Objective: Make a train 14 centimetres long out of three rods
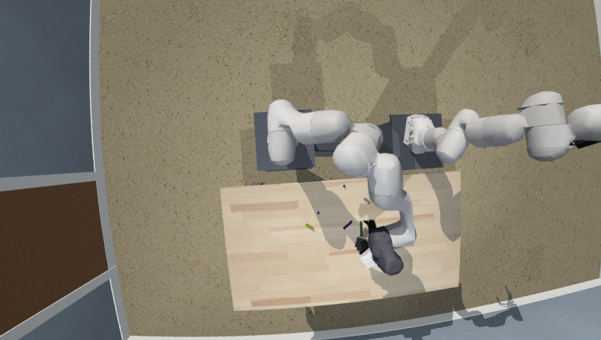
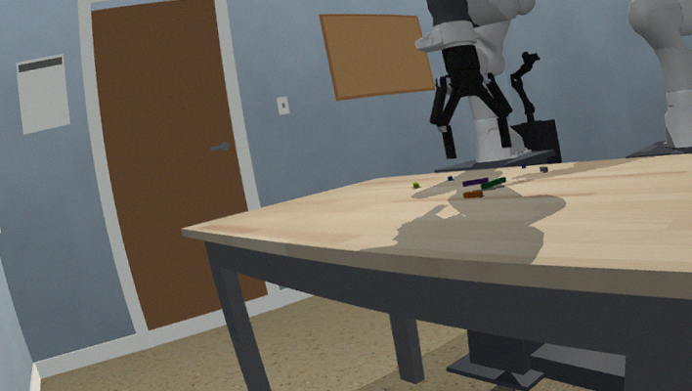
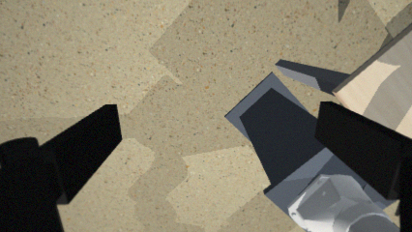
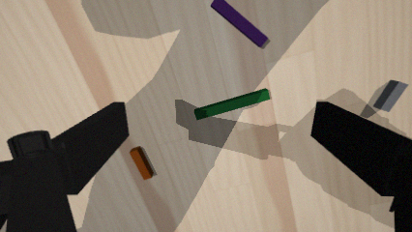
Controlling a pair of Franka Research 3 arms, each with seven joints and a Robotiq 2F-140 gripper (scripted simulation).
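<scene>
The green rod lies 8 cm below my right hand, 1 cm to the left of it and 1 cm behind it. Also, from my right hand: grey rod (17 cm behind, 8 cm below, 4 cm to the left); then orange rod (10 cm ahead, 8 cm below, 6 cm to the left); then purple rod (8 cm below, 7 cm to the right, 3 cm behind).
</scene>
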